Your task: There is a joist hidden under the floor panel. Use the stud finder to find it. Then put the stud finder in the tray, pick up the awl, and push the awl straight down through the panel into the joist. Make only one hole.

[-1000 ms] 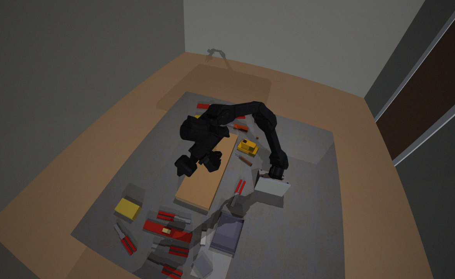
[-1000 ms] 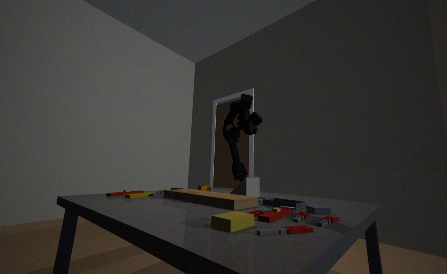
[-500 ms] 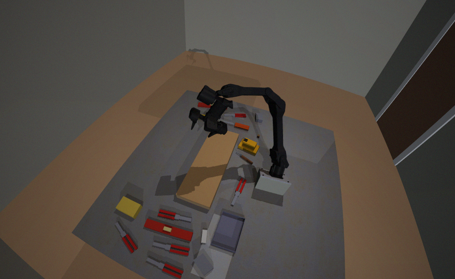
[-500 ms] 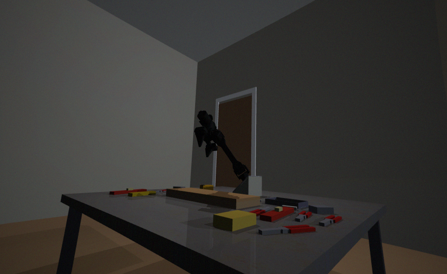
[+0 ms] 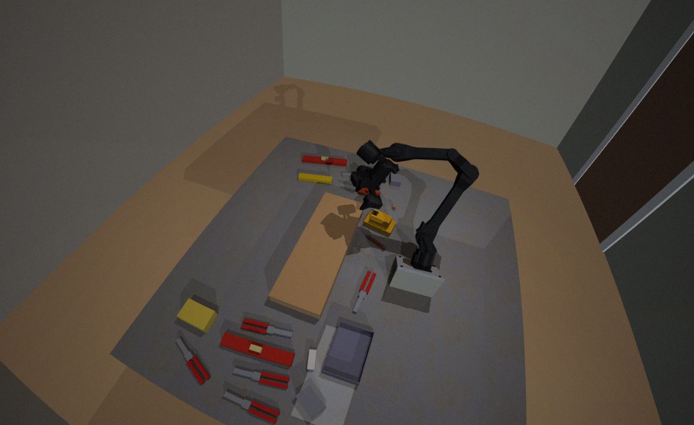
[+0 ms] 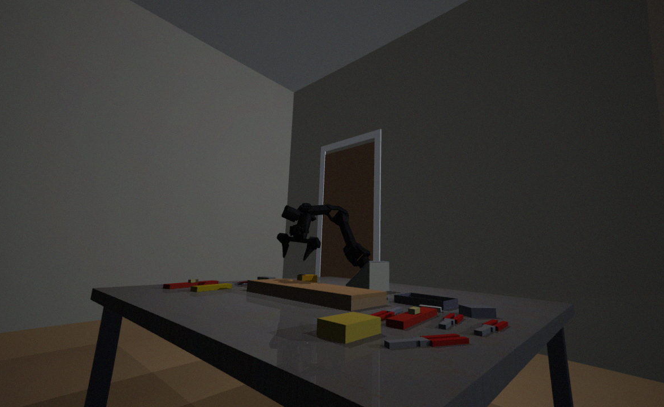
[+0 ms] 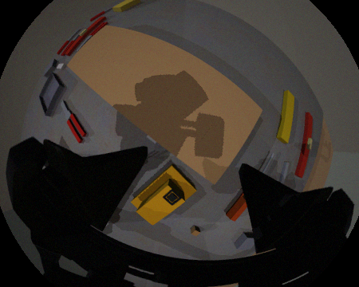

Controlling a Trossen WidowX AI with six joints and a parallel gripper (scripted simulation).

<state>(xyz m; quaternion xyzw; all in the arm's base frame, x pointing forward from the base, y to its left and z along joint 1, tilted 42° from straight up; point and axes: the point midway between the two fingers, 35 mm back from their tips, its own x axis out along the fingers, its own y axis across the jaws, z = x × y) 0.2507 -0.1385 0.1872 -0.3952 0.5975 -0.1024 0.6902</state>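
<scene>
The yellow stud finder is 9 cm behind my gripper tip, 8 cm below it and 1 cm to the right of it. From my gripper tip the other things lie so: grey tray (53 cm to the left, 11 cm below, 6 cm behind); then yellow bar (22 cm ahead, 21 cm to the right, 12 cm below); then awl (12 cm below, 8 cm to the left, 7 cm behind).
</scene>
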